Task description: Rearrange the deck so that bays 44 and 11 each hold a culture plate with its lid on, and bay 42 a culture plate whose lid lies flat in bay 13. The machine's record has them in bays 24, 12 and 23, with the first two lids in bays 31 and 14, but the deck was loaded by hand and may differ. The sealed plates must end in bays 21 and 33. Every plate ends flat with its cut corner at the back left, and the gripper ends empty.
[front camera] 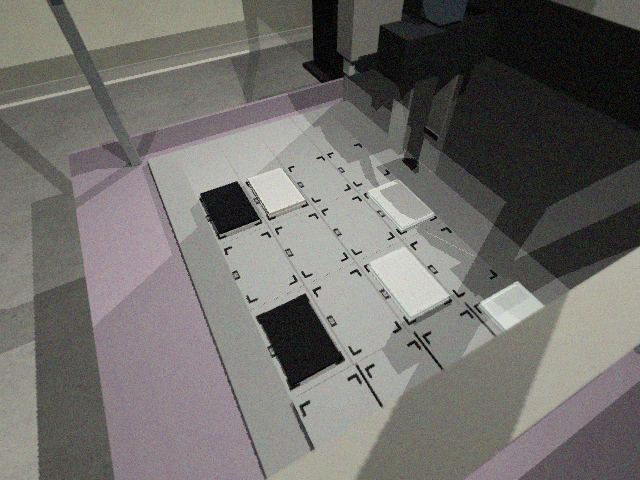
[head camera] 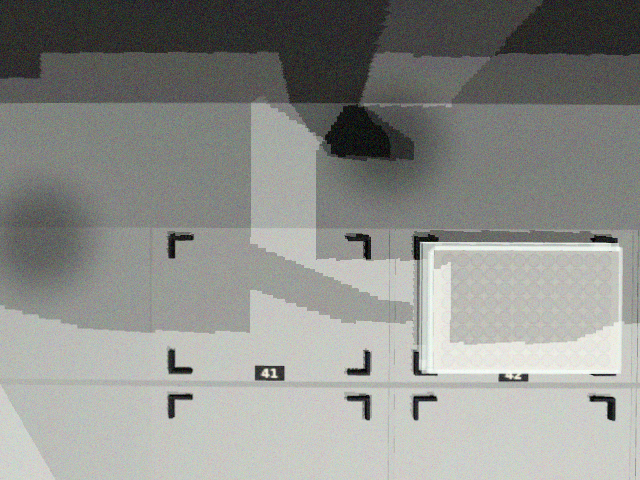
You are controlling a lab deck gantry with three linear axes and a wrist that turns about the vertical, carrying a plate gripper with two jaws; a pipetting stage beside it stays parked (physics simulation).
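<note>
My gripper is raised behind row 4, near bays 41 and 42; its jaws stand apart with no plate between them. Its fingertips do not show clearly in the head view. A pale plate with a clear, glassy rim lies flat in bay 42, wells faintly visible. A similar white plate lies in bay 33, and a glassy pale piece in bay 44, partly hidden. A cream-white plate lies in bay 21. Black-topped pieces lie flat in bay 11 and bay 13. I cannot tell which are lidded or sealed.
The bay 41 label shows left of bay 42. A beige panel crosses the front and hides part of column 4. A grey post stands at the back left. Dark shadows fall behind row 4.
</note>
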